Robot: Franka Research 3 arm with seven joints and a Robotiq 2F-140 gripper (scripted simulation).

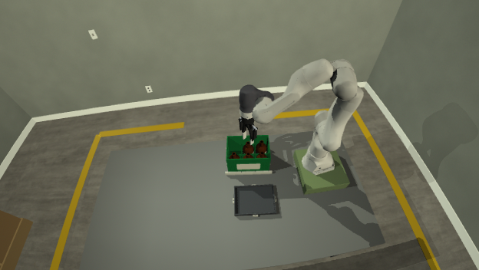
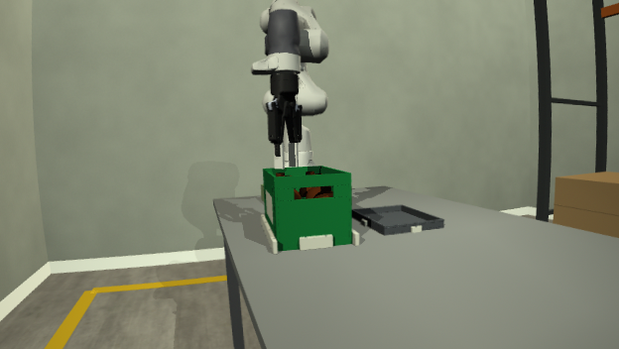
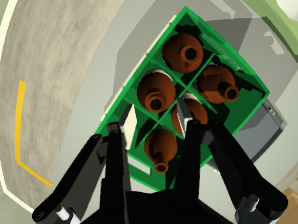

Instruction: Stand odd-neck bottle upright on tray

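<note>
My hand is 13 cm above the green crate and 4 cm to the right of it. The rest, counted from my hand: dark grey tray 33 cm to the left, 20 cm below, 1 cm behind.
</note>
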